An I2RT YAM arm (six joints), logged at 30 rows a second.
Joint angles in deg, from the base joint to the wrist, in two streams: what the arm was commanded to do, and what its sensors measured. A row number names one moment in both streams.
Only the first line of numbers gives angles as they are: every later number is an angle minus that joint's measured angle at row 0.
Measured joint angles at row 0: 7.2, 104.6, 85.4, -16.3, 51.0, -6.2
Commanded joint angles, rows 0 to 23: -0.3, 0.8, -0.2, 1.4, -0.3, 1.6; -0.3, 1.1, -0.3, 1.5, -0.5, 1.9; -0.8, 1.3, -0.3, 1.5, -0.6, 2.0; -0.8, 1.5, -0.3, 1.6, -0.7, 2.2; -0.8, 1.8, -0.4, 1.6, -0.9, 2.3; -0.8, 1.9, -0.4, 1.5, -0.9, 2.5; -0.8, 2.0, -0.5, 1.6, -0.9, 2.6; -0.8, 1.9, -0.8, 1.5, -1.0, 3.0; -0.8, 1.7, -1.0, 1.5, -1.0, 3.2; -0.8, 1.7, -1.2, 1.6, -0.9, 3.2; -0.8, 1.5, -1.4, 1.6, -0.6, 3.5; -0.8, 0.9, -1.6, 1.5, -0.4, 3.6; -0.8, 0.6, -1.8, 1.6, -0.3, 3.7; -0.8, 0.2, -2.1, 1.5, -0.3, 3.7; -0.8, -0.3, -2.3, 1.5, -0.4, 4.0; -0.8, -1.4, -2.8, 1.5, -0.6, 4.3; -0.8, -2.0, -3.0, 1.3, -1.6, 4.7; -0.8, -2.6, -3.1, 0.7, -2.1, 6.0; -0.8, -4.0, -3.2, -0.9, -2.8, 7.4; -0.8, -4.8, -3.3, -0.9, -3.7, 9.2; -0.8, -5.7, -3.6, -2.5, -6.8, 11.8; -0.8, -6.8, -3.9, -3.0, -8.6, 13.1; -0.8, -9.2, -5.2, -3.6, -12.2, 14.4; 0.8, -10.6, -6.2, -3.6, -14.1, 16.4
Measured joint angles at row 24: -0.4, -2.6, -4.4, -2.3, -6.0, 8.5
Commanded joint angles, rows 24 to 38: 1.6, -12.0, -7.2, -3.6, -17.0, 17.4; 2.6, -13.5, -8.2, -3.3, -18.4, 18.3; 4.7, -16.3, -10.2, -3.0, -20.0, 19.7; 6.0, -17.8, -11.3, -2.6, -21.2, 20.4; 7.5, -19.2, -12.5, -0.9, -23.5, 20.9; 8.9, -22.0, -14.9, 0.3, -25.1, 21.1; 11.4, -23.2, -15.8, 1.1, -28.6, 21.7; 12.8, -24.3, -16.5, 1.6, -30.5, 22.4; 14.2, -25.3, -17.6, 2.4, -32.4, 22.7; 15.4, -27.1, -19.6, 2.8, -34.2, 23.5; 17.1, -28.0, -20.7, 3.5, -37.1, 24.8; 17.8, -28.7, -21.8, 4.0, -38.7, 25.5; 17.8, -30.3, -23.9, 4.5, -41.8, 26.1; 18.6, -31.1, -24.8, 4.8, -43.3, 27.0; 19.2, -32.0, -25.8, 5.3, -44.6, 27.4
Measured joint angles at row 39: 18.0, -28.4, -21.5, 1.4, -33.8, 23.0
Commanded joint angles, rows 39 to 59: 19.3, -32.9, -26.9, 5.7, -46.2, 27.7; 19.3, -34.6, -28.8, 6.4, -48.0, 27.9; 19.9, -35.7, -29.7, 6.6, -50.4, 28.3; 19.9, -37.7, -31.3, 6.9, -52.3, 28.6; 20.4, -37.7, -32.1, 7.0, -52.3, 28.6; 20.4, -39.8, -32.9, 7.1, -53.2, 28.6; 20.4, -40.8, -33.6, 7.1, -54.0, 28.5; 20.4, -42.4, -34.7, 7.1, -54.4, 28.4; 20.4, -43.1, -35.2, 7.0, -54.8, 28.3; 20.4, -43.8, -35.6, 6.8, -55.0, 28.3; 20.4, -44.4, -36.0, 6.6, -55.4, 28.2; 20.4, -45.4, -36.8, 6.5, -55.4, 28.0; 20.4, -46.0, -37.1, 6.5, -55.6, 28.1; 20.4, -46.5, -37.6, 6.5, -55.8, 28.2; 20.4, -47.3, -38.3, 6.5, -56.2, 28.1; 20.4, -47.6, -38.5, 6.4, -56.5, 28.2; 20.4, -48.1, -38.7, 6.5, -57.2, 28.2; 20.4, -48.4, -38.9, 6.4, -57.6, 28.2; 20.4, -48.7, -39.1, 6.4, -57.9, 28.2; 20.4, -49.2, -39.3, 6.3, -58.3, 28.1; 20.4, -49.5, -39.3, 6.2, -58.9, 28.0
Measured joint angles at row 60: 19.9, -47.6, -38.9, 4.3, -55.8, 27.9
